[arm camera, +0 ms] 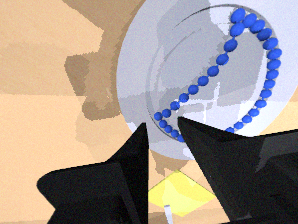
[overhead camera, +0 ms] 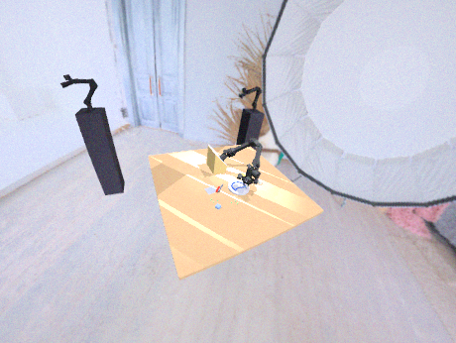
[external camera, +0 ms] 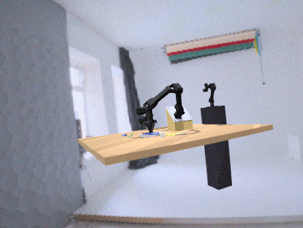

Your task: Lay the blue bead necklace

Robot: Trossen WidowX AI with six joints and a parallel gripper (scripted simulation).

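The round bead board lies 20 mm behind my gripper tip, 60 mm to the right of it and 20 mm below it. From my gripper tip the other things lie so: yellow flat piece 150 mm behind, 100 mm to the left, 30 mm below; then red-and-grey object 50 mm behind, 240 mm to the right, 20 mm below; then white cylinder 20 mm behind, 180 mm to the left, 10 mm below.
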